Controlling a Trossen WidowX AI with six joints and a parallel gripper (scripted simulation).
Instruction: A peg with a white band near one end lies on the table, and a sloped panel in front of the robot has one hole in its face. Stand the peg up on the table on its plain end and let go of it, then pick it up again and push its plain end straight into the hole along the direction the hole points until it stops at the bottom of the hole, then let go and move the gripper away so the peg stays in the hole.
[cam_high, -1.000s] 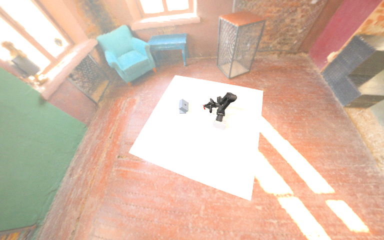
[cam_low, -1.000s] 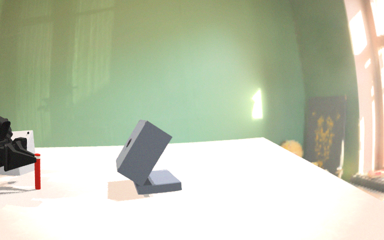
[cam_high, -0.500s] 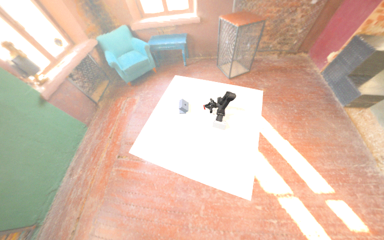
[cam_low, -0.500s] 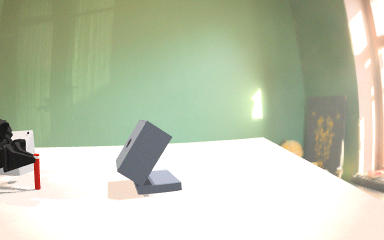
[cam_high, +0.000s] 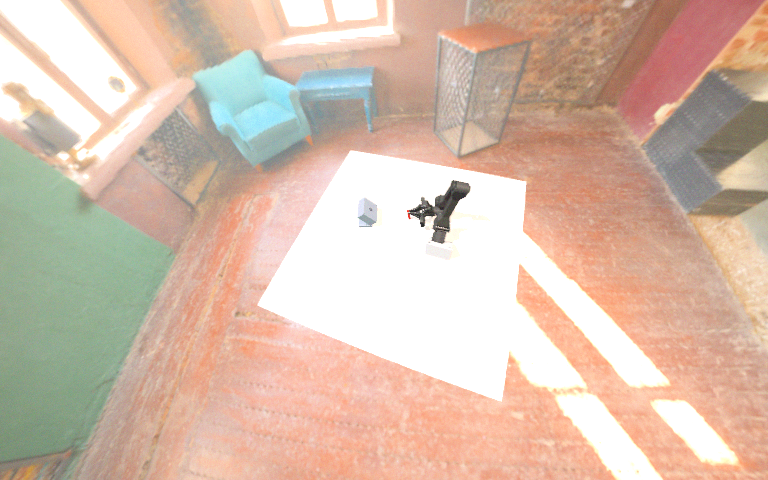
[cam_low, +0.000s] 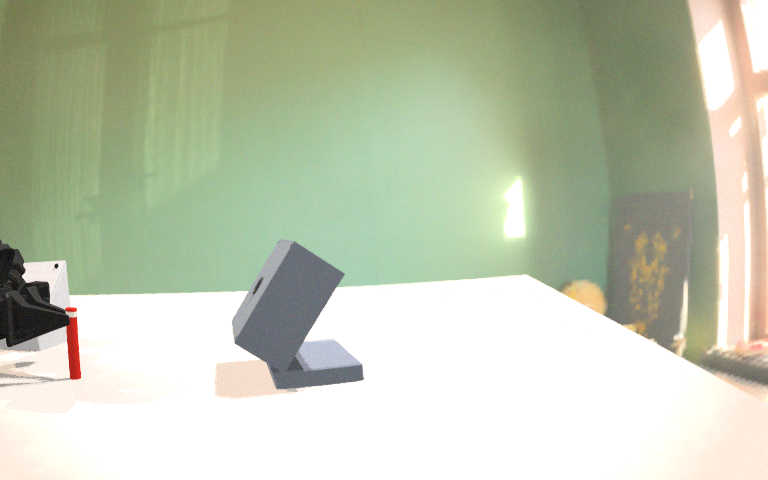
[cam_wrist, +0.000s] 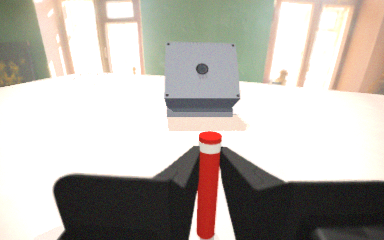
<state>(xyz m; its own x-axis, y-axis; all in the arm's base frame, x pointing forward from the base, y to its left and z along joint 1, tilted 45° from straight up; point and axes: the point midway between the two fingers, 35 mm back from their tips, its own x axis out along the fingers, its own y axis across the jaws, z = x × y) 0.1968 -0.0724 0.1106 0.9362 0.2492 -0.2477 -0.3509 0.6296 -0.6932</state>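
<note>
My gripper tip is 10 mm above the red peg. The rest, counted from my gripper tip: grey base plate (250 mm ahead, 100 mm to the left, 60 mm below); then grey sloped panel (230 mm ahead, 90 mm to the left, 10 mm above).
</note>
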